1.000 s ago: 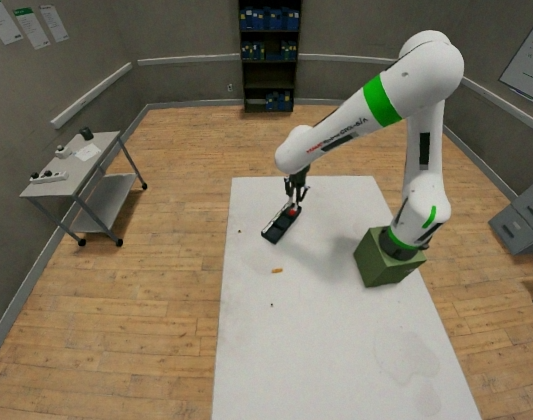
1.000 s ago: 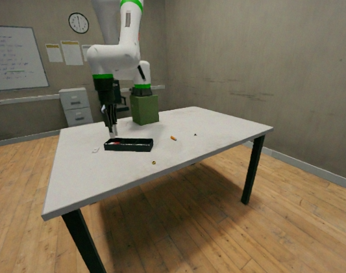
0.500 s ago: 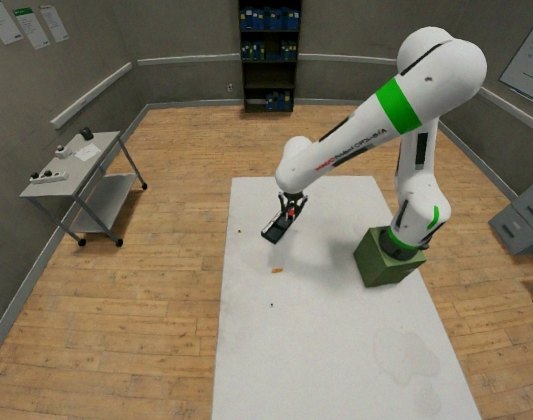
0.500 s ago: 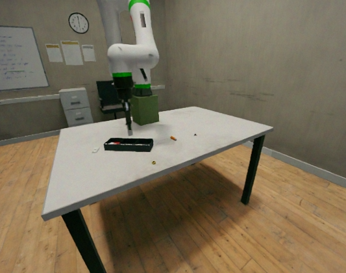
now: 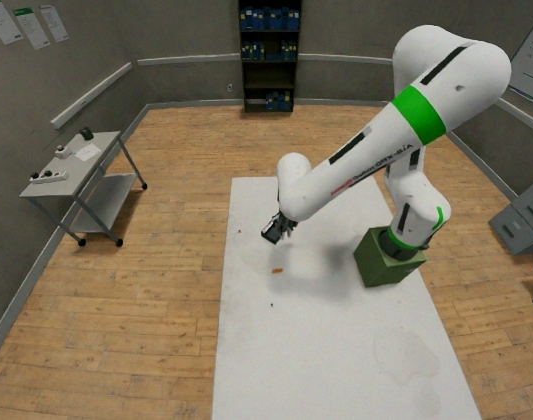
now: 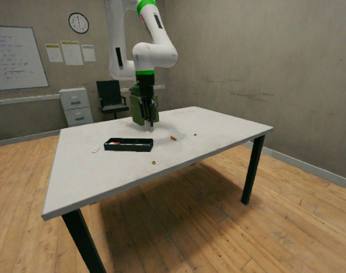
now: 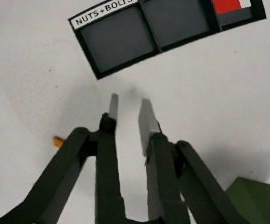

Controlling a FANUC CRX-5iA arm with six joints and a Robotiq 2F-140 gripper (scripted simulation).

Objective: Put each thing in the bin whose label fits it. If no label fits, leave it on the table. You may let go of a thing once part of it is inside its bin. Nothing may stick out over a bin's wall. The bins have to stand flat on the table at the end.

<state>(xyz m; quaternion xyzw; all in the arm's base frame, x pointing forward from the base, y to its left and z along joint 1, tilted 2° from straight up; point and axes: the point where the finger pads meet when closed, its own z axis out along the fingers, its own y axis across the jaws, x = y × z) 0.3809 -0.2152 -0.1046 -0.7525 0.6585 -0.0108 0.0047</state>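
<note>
The orange object is 7 cm ahead of my hand, 12 cm to the left of it and 10 cm below it. The rest, counted from my hand: yellow ring 20 cm ahead, 12 cm to the right, 10 cm below; then black bin tray 3 cm behind, 12 cm to the right, 8 cm below; then red piece 10 cm behind, 18 cm to the right, 9 cm below.
</note>
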